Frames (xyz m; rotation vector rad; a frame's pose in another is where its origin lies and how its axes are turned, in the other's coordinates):
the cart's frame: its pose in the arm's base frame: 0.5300 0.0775 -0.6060 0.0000 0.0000 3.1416
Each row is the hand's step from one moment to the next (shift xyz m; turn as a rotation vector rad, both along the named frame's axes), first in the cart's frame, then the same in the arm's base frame.
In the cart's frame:
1: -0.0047 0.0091 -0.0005 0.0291 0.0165 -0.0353
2: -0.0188 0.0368 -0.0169 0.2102 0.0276 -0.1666
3: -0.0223 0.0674 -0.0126 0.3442 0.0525 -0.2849
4: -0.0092 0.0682 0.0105 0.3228 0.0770 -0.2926
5: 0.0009 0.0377 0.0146 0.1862 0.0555 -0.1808
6: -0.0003 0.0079 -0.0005 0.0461 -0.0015 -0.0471
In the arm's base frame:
1: 0.0047 -0.0091 -0.0005 -0.0291 -0.0165 -0.0353
2: 0.0188 -0.0368 -0.0169 -0.2102 -0.0276 -0.1666
3: 0.0223 -0.0674 -0.0126 -0.3442 -0.0525 -0.2849
4: 0.0092 -0.0682 0.0105 -0.3228 -0.0770 -0.2926
5: -0.0009 -0.0377 0.0146 -0.1862 -0.0555 -0.1808
6: 0.0003 -0.0079 -0.0005 -0.0461 0.0015 -0.0471

